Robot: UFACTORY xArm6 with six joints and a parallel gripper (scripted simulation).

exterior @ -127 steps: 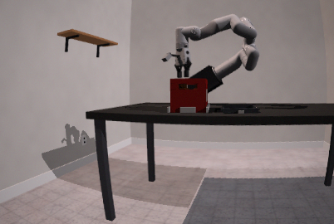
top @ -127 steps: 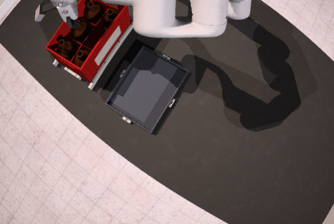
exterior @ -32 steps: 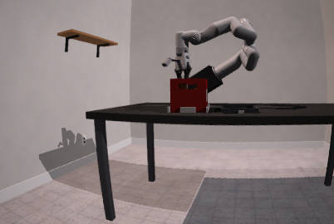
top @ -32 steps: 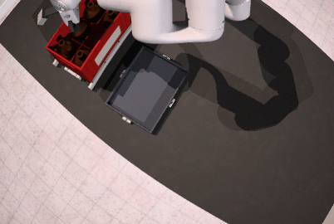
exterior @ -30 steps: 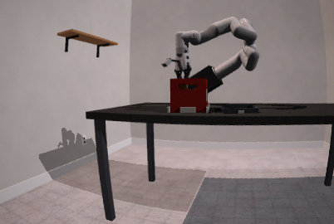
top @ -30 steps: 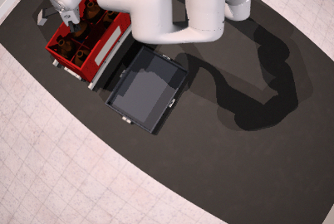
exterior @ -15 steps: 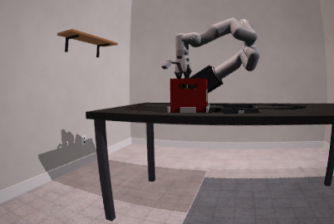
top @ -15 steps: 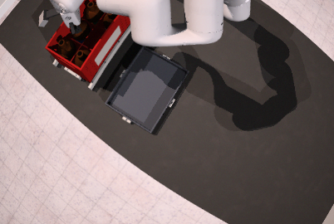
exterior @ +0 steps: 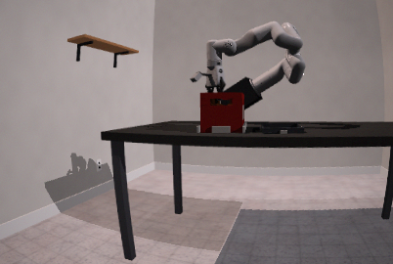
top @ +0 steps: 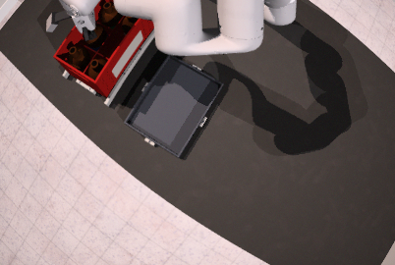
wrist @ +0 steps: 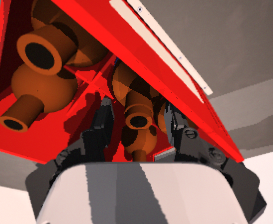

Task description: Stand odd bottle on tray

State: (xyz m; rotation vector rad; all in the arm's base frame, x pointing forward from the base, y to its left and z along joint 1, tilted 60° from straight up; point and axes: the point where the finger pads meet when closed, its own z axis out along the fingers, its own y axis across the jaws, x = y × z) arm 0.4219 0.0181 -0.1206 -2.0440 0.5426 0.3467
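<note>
Now: the red crate 70 mm below my hand, 40 mm to the left of it and 10 mm behind it. Round my hand: dark flat tray 330 mm to the left, 150 mm below, 30 mm behind.
</note>
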